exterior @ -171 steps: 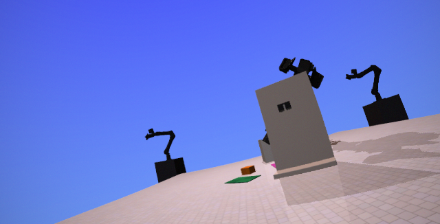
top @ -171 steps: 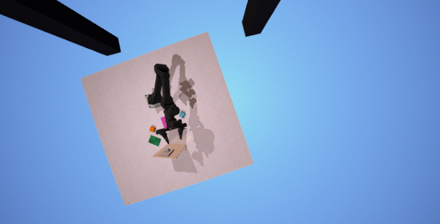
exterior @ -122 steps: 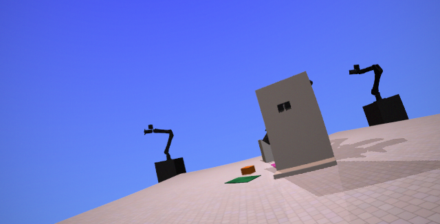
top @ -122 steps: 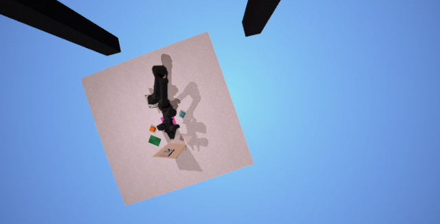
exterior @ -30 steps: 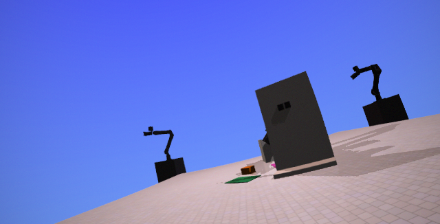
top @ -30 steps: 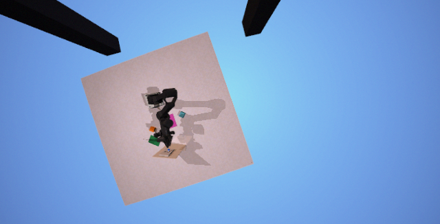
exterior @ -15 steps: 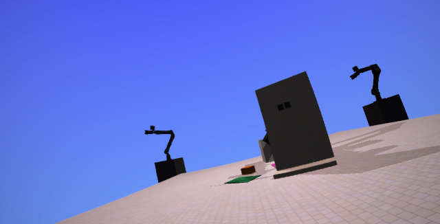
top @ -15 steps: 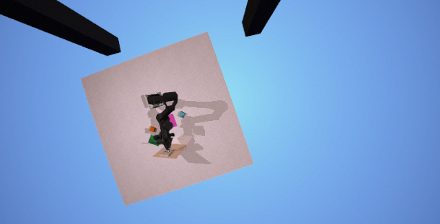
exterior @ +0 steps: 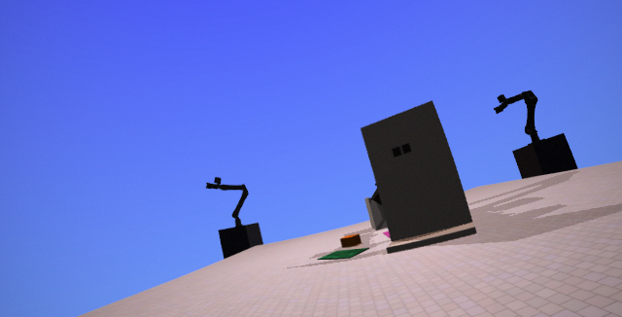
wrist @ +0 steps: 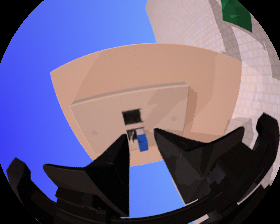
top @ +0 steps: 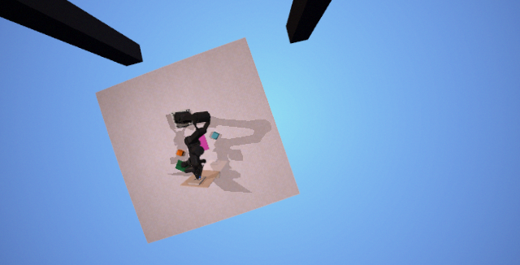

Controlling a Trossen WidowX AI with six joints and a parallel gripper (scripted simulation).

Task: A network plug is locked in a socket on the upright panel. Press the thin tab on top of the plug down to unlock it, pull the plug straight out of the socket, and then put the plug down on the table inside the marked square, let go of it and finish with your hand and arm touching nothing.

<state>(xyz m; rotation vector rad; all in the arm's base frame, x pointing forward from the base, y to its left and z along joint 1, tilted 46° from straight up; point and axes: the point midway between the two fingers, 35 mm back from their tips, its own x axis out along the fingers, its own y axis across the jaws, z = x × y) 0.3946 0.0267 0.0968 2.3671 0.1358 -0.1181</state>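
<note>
The magenta patch is 20 cm behind my gripper tip, 3 cm to the right of it and 19 cm below it. The rest, counted from my gripper tip: network plug (1 cm ahead); then upright panel (2 cm ahead, 1 cm to the right, 7 cm below); then flat green square (6 cm behind, 20 cm to the right, 19 cm below).
</note>
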